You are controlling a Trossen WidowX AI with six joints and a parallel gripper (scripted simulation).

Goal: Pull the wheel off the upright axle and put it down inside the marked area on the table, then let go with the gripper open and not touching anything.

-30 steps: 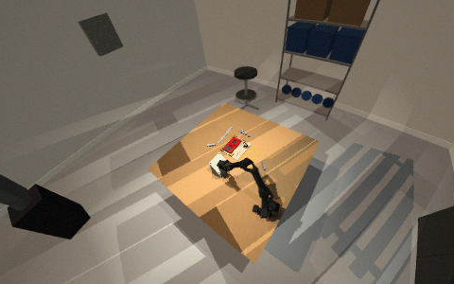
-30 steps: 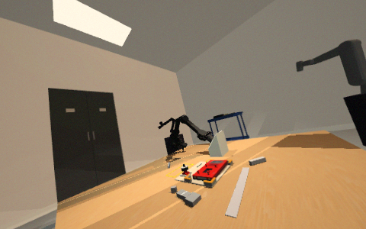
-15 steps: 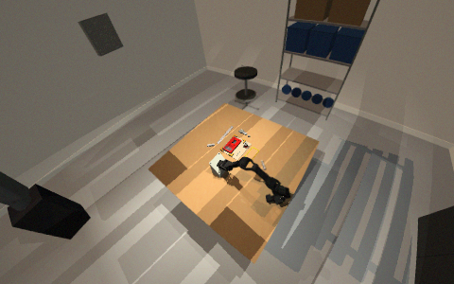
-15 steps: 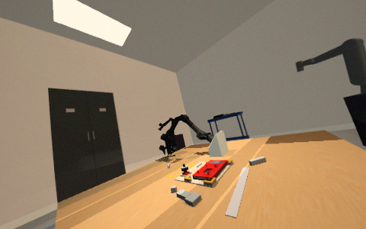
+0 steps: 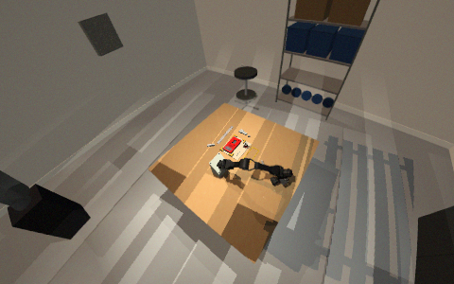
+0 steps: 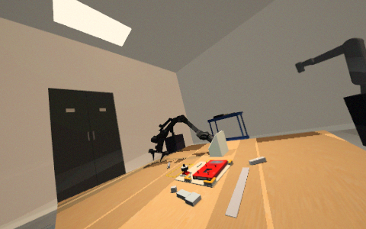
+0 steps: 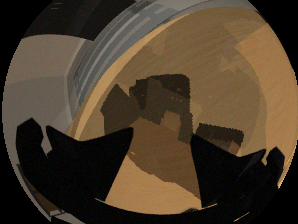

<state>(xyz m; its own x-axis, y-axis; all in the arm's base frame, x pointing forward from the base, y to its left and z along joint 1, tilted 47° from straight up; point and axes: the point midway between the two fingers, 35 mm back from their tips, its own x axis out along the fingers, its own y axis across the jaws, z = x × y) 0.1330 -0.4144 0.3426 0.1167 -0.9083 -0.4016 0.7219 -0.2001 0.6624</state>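
My gripper tip is now 57 cm to the right of the pale grey plate, 16 cm short of it and 1 cm above it. The rest, counted from my gripper tip: long grey strip: 75 cm to the left, 26 cm ahead, 2 cm below.
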